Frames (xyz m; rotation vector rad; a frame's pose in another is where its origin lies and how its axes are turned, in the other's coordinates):
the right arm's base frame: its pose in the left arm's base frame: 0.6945 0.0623 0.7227 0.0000 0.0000 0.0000
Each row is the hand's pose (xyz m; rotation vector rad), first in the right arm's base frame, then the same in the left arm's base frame.
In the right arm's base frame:
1: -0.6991 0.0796 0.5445 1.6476 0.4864 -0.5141
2: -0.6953 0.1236 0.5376 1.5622 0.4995 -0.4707
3: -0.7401 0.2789 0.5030 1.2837 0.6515 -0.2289
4: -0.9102 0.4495 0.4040 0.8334 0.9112 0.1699
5: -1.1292 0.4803 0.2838 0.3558 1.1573 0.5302
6: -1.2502 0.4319 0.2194 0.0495 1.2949 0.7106
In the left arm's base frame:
1: -0.0046 0.1419 1.2672 1.6476 0.4864 -0.5141
2: -0.0008 0.1859 1.2603 1.5622 0.4995 -0.4707
3: -0.0456 0.3412 1.2257 1.2837 0.6515 -0.2289
4: -0.2157 0.5118 1.1267 0.8334 0.9112 0.1699
5: -0.4347 0.5426 1.0065 0.3558 1.1573 0.5302
6: -0.5557 0.4942 0.9421 0.0495 1.2949 0.7106

